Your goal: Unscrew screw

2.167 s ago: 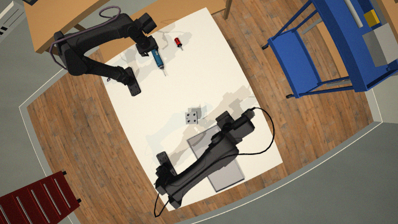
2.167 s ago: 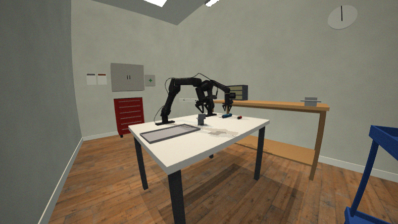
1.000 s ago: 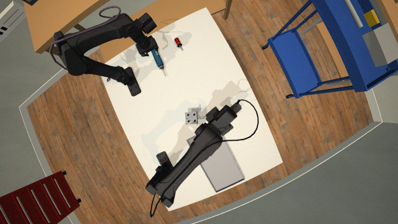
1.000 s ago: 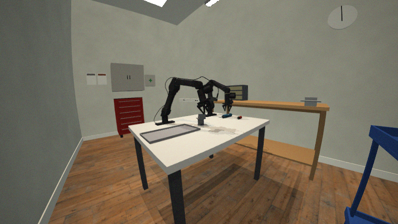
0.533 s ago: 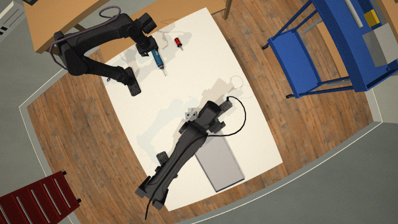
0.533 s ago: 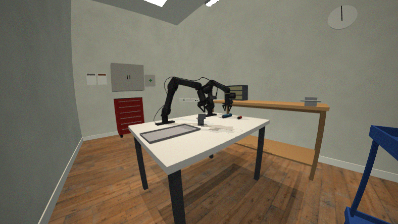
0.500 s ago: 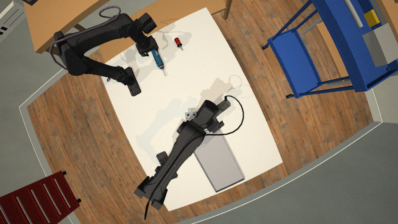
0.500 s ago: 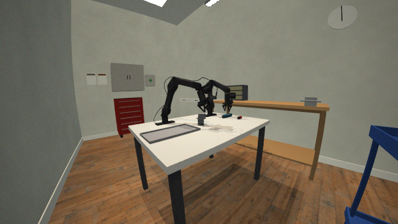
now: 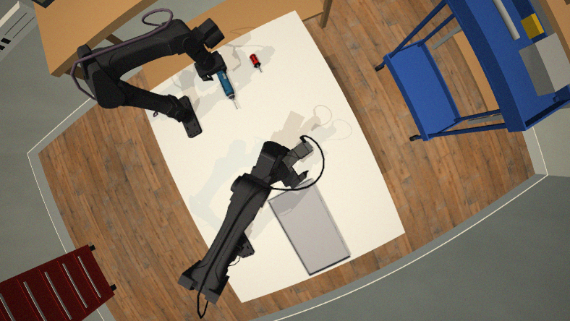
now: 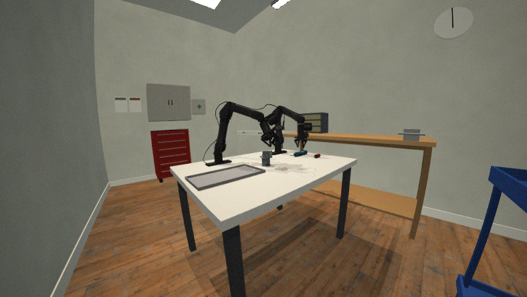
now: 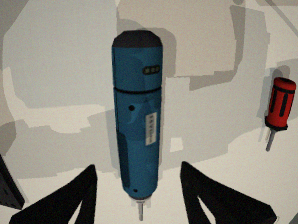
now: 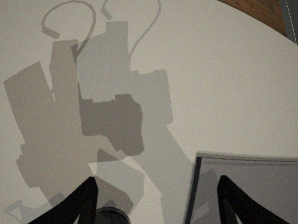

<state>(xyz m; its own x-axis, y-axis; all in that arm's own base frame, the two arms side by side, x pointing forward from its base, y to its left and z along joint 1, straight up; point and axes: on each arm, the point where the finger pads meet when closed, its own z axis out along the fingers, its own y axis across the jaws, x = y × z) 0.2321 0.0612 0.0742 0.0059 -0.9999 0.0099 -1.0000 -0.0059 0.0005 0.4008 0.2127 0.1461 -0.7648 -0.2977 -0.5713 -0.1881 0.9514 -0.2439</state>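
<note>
Right now the grey bracket is 10 cm behind my right hand, 7 cm below it and 1 cm to the left of it. The rest, counted from my right hand: flat grey tray: 31 cm to the right, 14 cm below, 7 cm behind; then red-handled screwdriver: 48 cm to the left, 13 cm below.
</note>
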